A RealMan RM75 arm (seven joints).
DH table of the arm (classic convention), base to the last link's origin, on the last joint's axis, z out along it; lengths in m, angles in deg. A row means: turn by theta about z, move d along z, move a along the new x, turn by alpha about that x. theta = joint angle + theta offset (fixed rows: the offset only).
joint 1: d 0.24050; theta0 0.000; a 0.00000; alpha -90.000
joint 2: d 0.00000; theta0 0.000; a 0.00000; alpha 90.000
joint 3: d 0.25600; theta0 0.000; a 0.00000; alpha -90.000
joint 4: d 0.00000; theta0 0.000; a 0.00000; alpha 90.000
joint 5: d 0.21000; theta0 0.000; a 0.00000; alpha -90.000
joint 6: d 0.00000; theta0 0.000; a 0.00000; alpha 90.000
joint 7: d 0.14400; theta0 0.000; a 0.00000; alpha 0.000
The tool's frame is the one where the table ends.
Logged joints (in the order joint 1, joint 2, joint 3, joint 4, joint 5, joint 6, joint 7), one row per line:
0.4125 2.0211 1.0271 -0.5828 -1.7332 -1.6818 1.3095
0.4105 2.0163 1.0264 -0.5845 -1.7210 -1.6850 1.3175
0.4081 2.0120 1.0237 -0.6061 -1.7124 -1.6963 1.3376
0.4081 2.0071 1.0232 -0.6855 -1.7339 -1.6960 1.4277
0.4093 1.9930 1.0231 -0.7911 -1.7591 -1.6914 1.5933
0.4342 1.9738 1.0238 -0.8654 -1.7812 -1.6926 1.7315
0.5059 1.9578 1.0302 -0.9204 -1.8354 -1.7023 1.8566
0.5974 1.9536 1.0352 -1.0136 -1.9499 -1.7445 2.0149
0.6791 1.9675 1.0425 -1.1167 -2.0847 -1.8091 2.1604
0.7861 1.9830 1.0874 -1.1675 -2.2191 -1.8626 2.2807
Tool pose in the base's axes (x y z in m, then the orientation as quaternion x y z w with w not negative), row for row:
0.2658 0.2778 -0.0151 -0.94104 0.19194 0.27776 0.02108
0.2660 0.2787 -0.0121 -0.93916 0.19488 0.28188 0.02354
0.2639 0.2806 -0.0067 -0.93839 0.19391 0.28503 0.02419
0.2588 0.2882 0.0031 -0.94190 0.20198 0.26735 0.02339
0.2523 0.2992 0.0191 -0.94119 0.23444 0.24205 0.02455
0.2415 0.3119 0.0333 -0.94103 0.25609 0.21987 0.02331
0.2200 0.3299 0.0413 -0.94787 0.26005 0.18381 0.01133
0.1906 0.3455 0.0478 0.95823 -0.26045 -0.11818 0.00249
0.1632 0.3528 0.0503 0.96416 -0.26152 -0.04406 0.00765
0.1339 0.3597 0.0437 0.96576 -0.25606 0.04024 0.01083
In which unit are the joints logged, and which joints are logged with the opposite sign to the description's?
The joints are logged in radians. Opposite sign: joint 3.
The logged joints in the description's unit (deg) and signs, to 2 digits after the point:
23.63 115.80 -58.85 -33.39 -99.31 -96.36 75.03
23.52 115.53 -58.81 -33.49 -98.61 -96.54 75.49
23.38 115.28 -58.65 -34.73 -98.11 -97.19 76.64
23.38 115.00 -58.63 -39.28 -99.35 -97.17 81.80
23.45 114.19 -58.62 -45.33 -100.79 -96.91 91.29
24.88 113.09 -58.66 -49.58 -102.06 -96.98 99.21
28.99 112.17 -59.03 -52.74 -105.16 -97.53 106.38
34.23 111.93 -59.31 -58.08 -111.72 -99.95 115.45
38.91 112.73 -59.73 -63.98 -119.44 -103.65 123.78
45.04 113.62 -62.30 -66.89 -127.15 -106.72 130.67

